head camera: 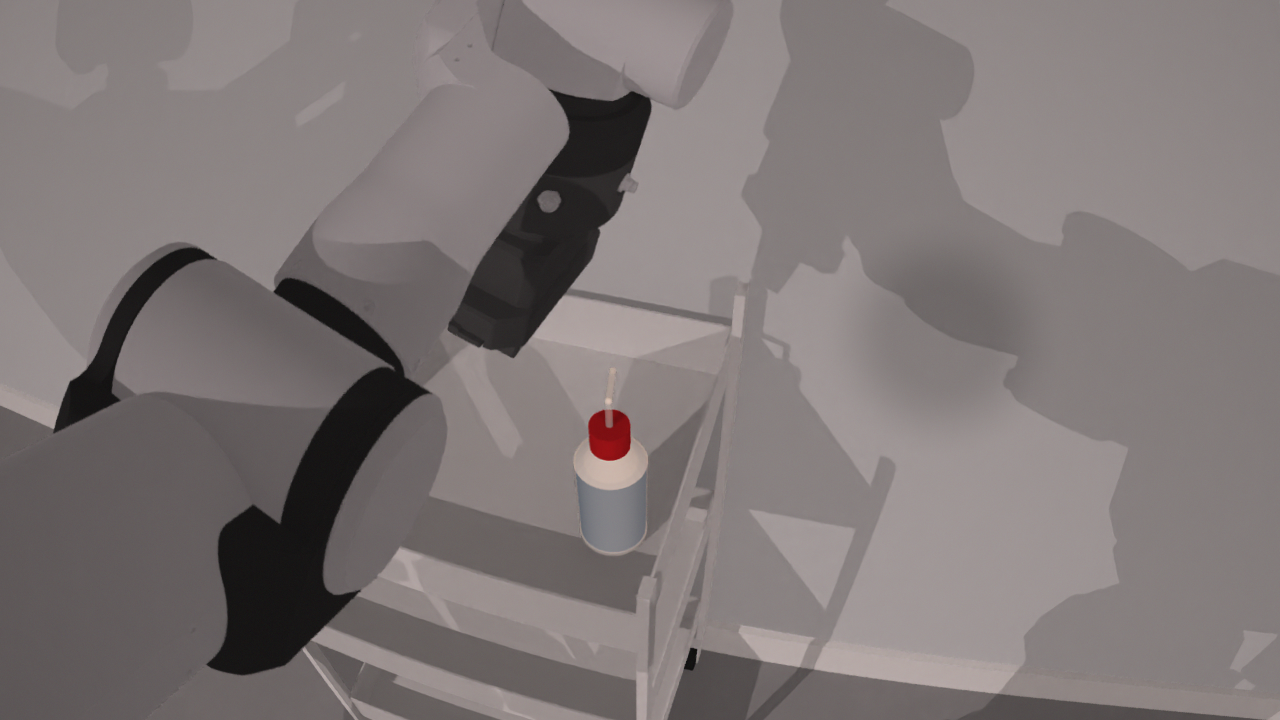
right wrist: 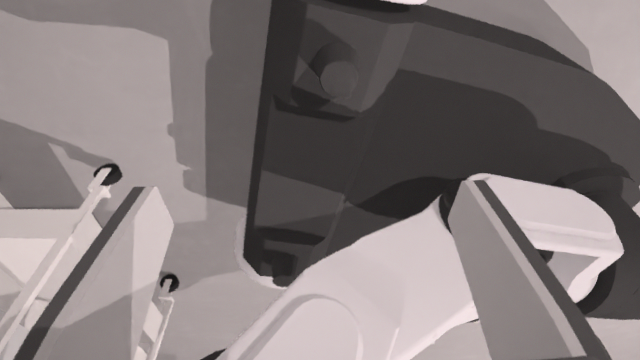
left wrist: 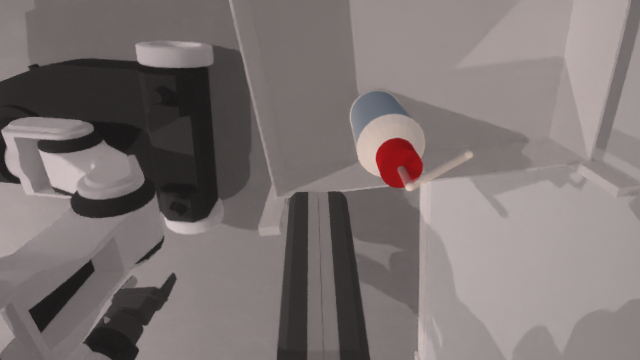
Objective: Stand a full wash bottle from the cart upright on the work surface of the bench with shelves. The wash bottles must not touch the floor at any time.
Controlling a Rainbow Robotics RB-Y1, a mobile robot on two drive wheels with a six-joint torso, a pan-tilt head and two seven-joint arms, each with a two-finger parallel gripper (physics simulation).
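Frame: origin at the robot's base, x back, y left, z down, level; millimetres.
Seen in the pictures: left gripper, fingertip midpoint: [head camera: 506,344] [left wrist: 318,210]; right gripper, fingertip midpoint: [right wrist: 310,203] [left wrist: 154,277].
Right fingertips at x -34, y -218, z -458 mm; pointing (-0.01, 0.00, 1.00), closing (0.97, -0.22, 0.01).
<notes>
Offsets run from my right fingertips to a thing's top centre. "spot": to the spot under its first point.
A wash bottle {dx -451, dy +515, dz -380 mm} [head camera: 612,510] [left wrist: 382,112] with a red cap, a bent pale spout and a blue-grey body stands upright on the top shelf of the white cart [head camera: 537,592] [left wrist: 595,100], near its right side in the head view. My left gripper [left wrist: 318,210] is shut and empty; in the left wrist view its tips are below and left of the bottle, apart from it. In the head view its dark body is up and left of the bottle, with the fingers hidden. My right gripper [right wrist: 310,203] is open and empty, away from the bottle. The bench with shelves does not show.
A wall [head camera: 984,492] rises behind the cart. Lower cart shelves show below the top one. My dark base [left wrist: 175,135] [right wrist: 310,150] is left of the cart in the left wrist view. Part of the cart {spot: dx -432, dy +449, dz +291 mm} [right wrist: 30,223] shows at the left of the right wrist view.
</notes>
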